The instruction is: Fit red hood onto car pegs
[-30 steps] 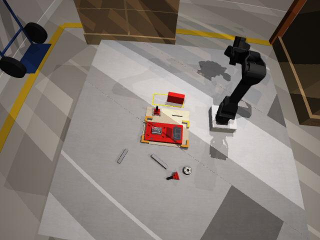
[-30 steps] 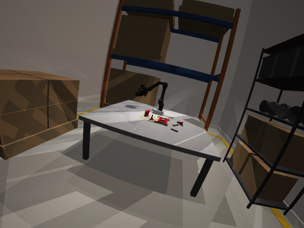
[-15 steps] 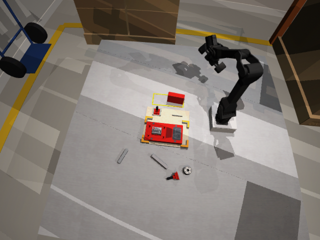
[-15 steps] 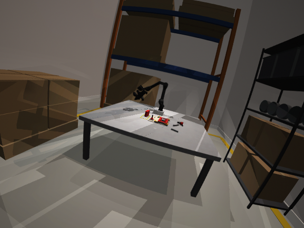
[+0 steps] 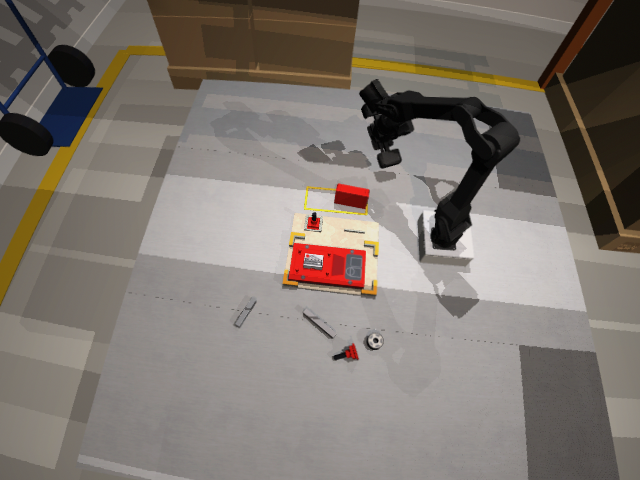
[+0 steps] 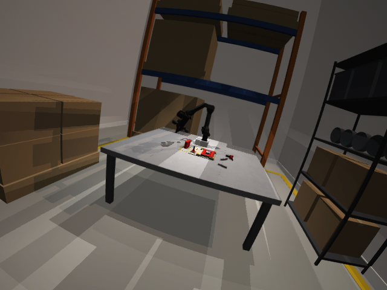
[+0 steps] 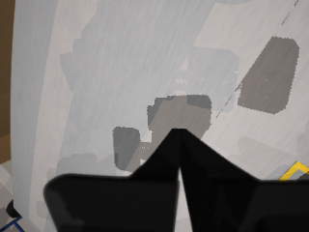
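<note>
Right now my gripper tip is 16 cm to the right of the red hood, 6 cm short of it and 6 cm above it. The rest, counted from my gripper tip: grey engine block 38 cm to the left, 16 cm ahead, 8 cm below.
</note>
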